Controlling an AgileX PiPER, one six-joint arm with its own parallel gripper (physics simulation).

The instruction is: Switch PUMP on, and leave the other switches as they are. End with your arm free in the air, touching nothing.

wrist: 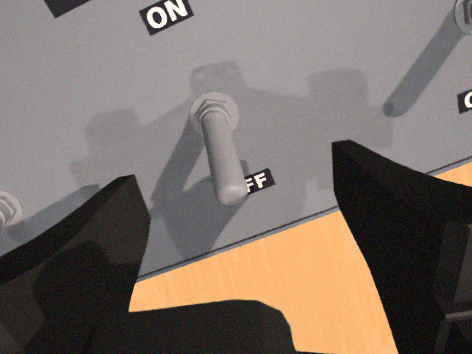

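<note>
A grey toggle lever [220,155] stands out from the panel at the middle of the wrist view, with a hex nut at its base. Its rounded tip points down toward the OFF label [259,181] and covers part of it. The ON label [166,15] is above the lever's base. A dark name plate shows in part at the top left, its text out of view. My gripper [235,182] is open, one finger to the left of the lever and one to the right, with gaps on both sides.
The grey panel [280,40] ends at a slanting lower edge, with a light wooden surface [210,280] beyond it. Part of another switch [466,17] shows at the upper right, its shadow beside it. Part of another switch [7,210] shows at the left edge.
</note>
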